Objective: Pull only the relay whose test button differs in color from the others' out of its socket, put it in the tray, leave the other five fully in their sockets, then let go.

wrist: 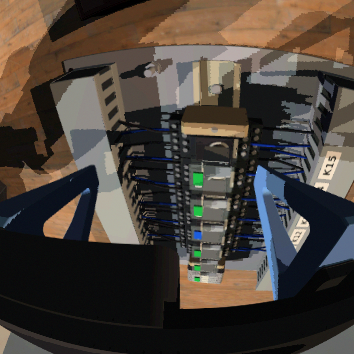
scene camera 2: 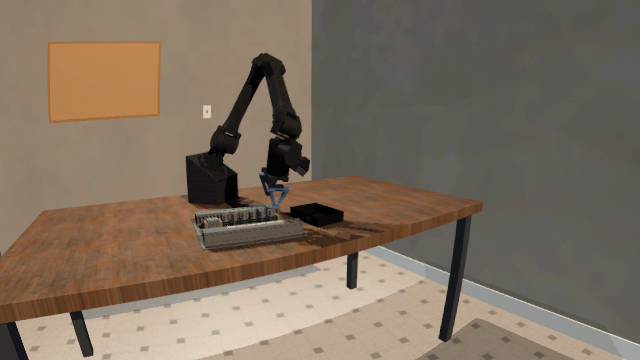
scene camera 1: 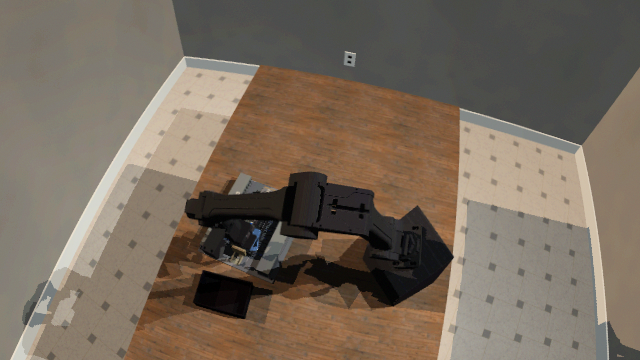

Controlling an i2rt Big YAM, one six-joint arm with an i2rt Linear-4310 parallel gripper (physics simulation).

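Places are measured from the arm's base along level axes (x ahead, y left, z up), in millimetres.
Where they show: gripper, fingertip midpoint: (wrist: pixel 175 173) (scene camera 2: pixel 271 201) (scene camera 1: pixel 243 243); arm's base at its link origin: (scene camera 2: pixel 210 165) (scene camera 1: pixel 407 246).
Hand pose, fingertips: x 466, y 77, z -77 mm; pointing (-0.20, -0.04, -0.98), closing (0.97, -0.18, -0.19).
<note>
Each offset is from my fingertips to the top centre of the thing.
The relay with the blue test button @(10 mm ahead, 73 mm right, 9 mm down) (wrist: pixel 198 235) stands in its socket, third in the row of clear relays counted from the tan end block. The others, such as the relay with a green button @(14 mm ahead, 43 mm right, 9 mm down) (wrist: pixel 198 210), also stand in the row. The black tray @(22 mm ahead, 160 mm left, 43 mm down) (scene camera 1: pixel 222 296) (scene camera 2: pixel 327 218) lies on the table beside the panel; part of it shows at the top of the wrist view. My gripper (scene camera 2: pixel 273 202) (wrist: pixel 175 173) is open and empty. Its blue fingers stand spread, one on each side of the row, low above its tray-side end. In scene camera 1 the arm hides much of the row.
Grey slotted ducts @(93 mm back, 89 mm right, 36 mm down) (scene camera 1: pixel 280 252) (scene camera 2: pixel 252 234) (wrist: pixel 82 107) run along both sides of the row, one with labels such as K15 @(107 mm ahead, 113 mm right, 36 mm down) (wrist: pixel 328 167). Blue wires run between sockets and ducts. The tan end block @(20 mm ahead, 6 mm left, 38 mm down) (wrist: pixel 215 121) stands at the tray-side end.
</note>
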